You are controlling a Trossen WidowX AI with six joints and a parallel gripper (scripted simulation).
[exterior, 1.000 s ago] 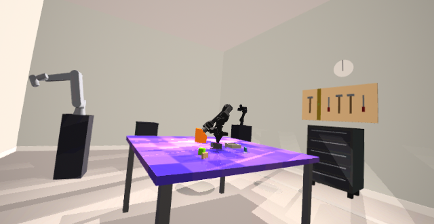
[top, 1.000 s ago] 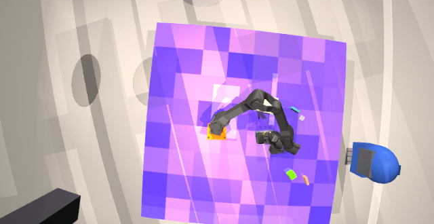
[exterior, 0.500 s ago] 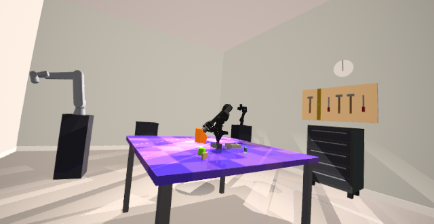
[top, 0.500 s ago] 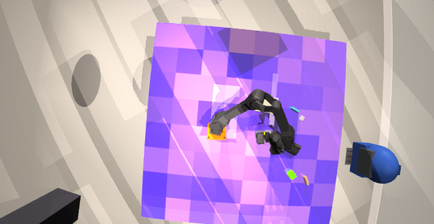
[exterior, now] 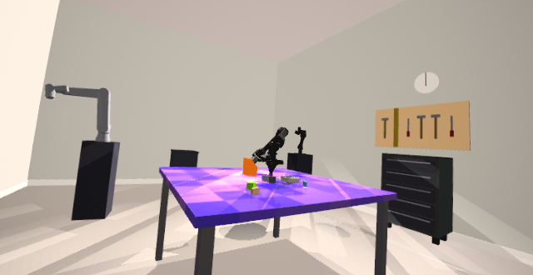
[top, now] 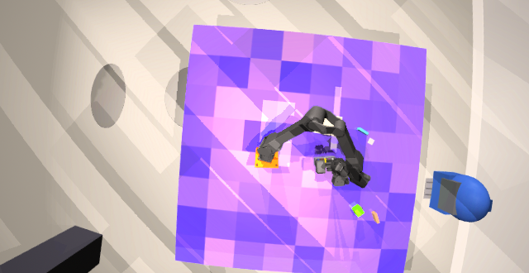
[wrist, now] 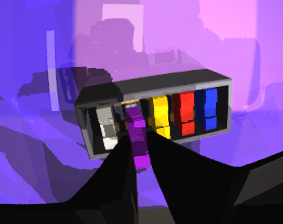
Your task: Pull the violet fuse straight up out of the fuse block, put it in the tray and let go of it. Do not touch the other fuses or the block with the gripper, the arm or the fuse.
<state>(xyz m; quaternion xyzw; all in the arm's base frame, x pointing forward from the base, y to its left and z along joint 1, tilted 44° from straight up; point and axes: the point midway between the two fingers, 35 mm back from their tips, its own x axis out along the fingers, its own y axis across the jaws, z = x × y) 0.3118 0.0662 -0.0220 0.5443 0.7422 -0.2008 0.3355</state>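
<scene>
Now: the yellow fuse 2 cm behind my gripper tip, 1 cm to the right of it and 3 cm below it. Also, from my gripper tip: violet fuse 1 cm below; red fuse 3 cm behind, 1 cm to the right, 3 cm below; blue fuse 5 cm behind, 2 cm to the right, 3 cm below.
</scene>
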